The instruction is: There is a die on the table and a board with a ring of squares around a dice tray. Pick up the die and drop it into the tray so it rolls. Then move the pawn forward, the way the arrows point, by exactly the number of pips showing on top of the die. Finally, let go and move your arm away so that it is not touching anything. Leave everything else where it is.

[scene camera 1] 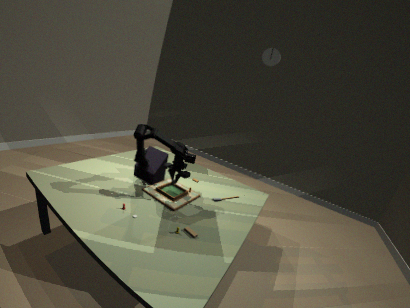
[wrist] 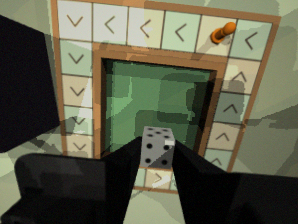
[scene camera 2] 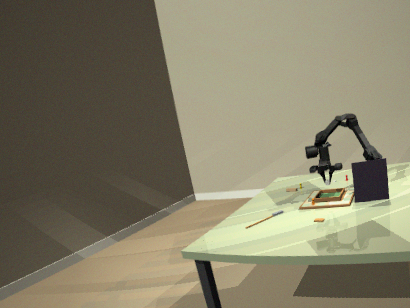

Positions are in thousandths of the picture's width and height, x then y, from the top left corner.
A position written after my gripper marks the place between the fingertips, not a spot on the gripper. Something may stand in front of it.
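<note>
A white die (wrist: 529, 672) is held by my gripper (wrist: 525, 636). I can also see a green dice tray (wrist: 461, 426) here.
</note>
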